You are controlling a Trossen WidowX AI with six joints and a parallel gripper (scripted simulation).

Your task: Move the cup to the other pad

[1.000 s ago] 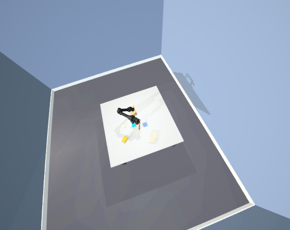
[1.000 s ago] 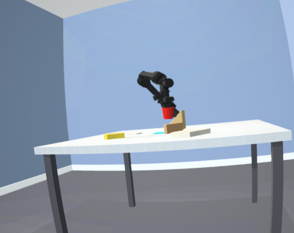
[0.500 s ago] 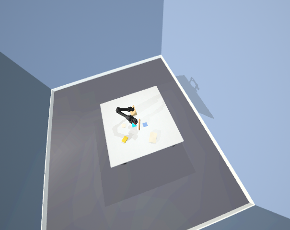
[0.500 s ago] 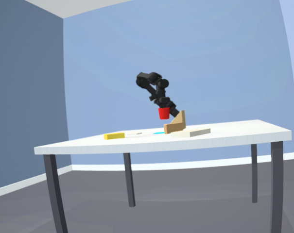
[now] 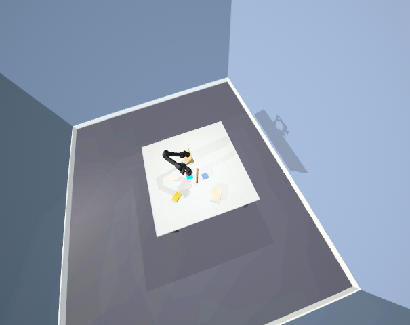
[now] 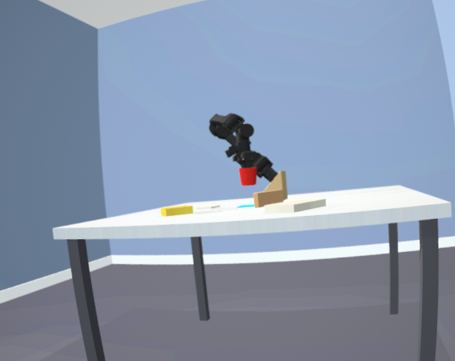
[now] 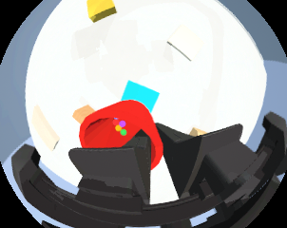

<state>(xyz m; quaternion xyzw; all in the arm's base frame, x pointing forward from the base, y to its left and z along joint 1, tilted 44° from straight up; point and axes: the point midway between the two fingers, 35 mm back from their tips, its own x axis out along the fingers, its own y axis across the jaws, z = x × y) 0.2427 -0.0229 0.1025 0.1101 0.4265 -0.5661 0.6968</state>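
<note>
Now: gripper tip 20 mm short of the cyan pad and 130 mm above it. From my gripper tip the other things lie so: yellow block: 230 mm ahead, 240 mm to the right, 110 mm below; then thin wooden bar: 60 mm ahead, 100 mm to the left, 110 mm below.
</note>
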